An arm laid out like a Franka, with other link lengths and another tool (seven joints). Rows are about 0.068 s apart.
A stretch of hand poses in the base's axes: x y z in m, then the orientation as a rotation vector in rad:
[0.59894 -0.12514 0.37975 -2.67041 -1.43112 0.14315]
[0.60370 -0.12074 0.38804 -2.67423 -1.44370 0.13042]
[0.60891 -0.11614 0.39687 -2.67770 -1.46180 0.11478]
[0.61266 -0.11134 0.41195 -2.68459 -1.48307 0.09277]
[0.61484 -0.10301 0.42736 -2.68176 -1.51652 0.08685]
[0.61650 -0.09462 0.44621 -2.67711 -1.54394 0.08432]
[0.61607 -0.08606 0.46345 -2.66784 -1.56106 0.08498]
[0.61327 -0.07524 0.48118 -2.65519 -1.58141 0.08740]
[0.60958 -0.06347 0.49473 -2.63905 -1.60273 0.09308]
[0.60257 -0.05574 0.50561 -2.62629 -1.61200 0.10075]
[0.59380 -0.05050 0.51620 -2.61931 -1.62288 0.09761]
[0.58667 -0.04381 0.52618 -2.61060 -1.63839 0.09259]
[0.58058 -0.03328 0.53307 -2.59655 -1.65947 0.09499]
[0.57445 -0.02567 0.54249 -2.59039 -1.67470 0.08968]
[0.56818 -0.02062 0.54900 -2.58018 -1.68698 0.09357]
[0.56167 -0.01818 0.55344 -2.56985 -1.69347 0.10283]
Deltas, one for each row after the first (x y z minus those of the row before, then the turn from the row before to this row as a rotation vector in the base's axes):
[0.00476 0.00440 0.00829 -0.00323 -0.01189 0.00603]
[0.00521 0.00460 0.00883 -0.00415 -0.01475 0.00927]
[0.00375 0.00480 0.01508 -0.00604 -0.02056 0.00992]
[0.00218 0.00833 0.01541 -0.00910 -0.01055 0.02012]
[0.00166 0.00839 0.01885 -0.00670 -0.00644 0.01712]
[-0.00043 0.00856 0.01724 -0.00027 -0.00004 0.01260]
[-0.00280 0.01082 0.01773 0.00018 0.00149 0.01551]
[-0.00369 0.01177 0.01355 0.00103 0.00445 0.01721]
[-0.00701 0.00773 0.01088 0.00270 0.00730 0.00938]
[-0.00877 0.00524 0.01059 0.00170 -0.00162 0.00830]
[-0.00713 0.00669 0.00998 0.00165 -0.00322 0.01144]
[-0.00609 0.01053 0.00689 0.00028 0.00146 0.01644]
[-0.00613 0.00761 0.00942 -0.00012 -0.00459 0.01044]
[-0.00627 0.00505 0.00651 0.00049 0.00302 0.01029]
[-0.00651 0.00244 0.00444 0.00096 0.00767 0.00722]

